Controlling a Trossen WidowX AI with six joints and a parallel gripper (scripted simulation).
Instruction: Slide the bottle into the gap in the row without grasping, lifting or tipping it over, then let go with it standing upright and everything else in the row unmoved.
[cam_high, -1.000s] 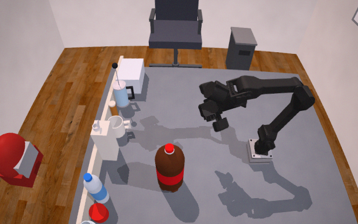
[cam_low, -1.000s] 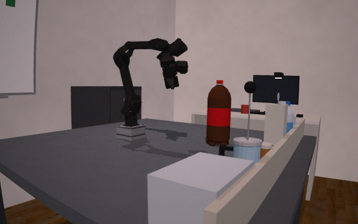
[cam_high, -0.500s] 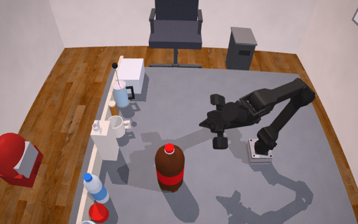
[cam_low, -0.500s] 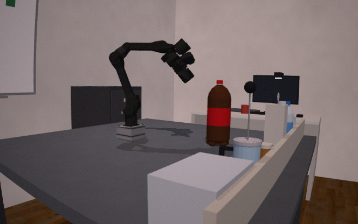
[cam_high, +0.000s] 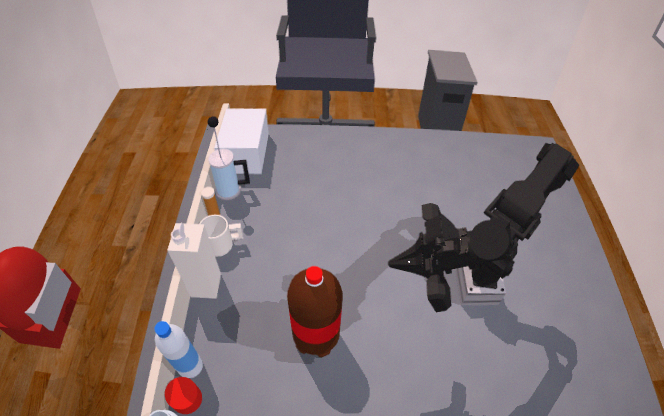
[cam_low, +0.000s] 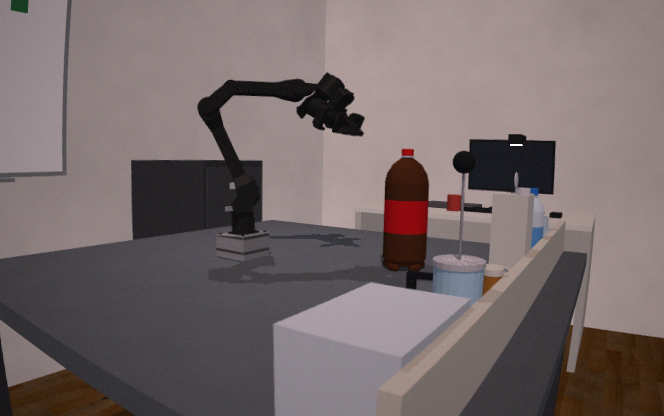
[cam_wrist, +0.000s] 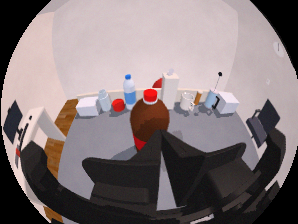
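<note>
My gripper is now 20 cm above the brown cola bottle, 16 cm short of it and 2 cm to the right of it. From my hand the other things lie so: red cup 42 cm ahead, 33 cm below, 24 cm to the left; then low beige rail 52 cm ahead, 30 cm below, 6 cm to the right; then water bottle 44 cm ahead, 25 cm below, 16 cm to the left.
</note>
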